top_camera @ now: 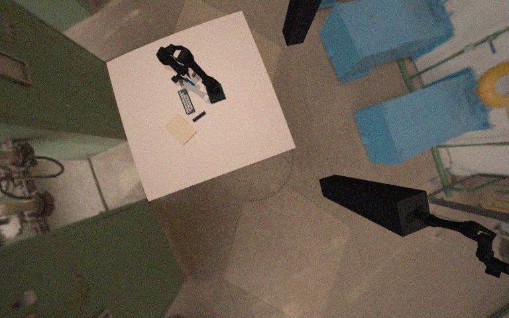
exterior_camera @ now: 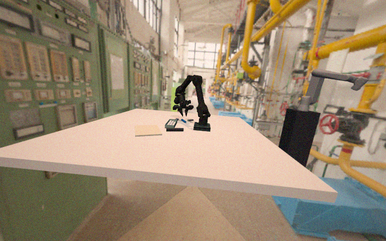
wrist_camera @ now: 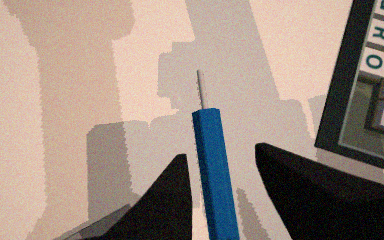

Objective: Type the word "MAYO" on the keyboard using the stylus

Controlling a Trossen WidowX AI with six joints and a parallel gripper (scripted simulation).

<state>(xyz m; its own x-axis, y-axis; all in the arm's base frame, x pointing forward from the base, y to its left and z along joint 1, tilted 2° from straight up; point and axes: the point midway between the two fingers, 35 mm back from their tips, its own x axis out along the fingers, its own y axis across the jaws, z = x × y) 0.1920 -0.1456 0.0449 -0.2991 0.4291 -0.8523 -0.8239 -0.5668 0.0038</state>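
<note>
The blue stylus is 5 cm below my gripper tip, 1 cm to the left of it and 1 cm behind it. Round my gripper tip: small black bar: 29 cm to the left, 4 cm below; then small grey block: 8 cm ahead, 5 cm below, 4 cm to the right; then tan pad: 35 cm to the left, 18 cm ahead, 5 cm below.
</note>
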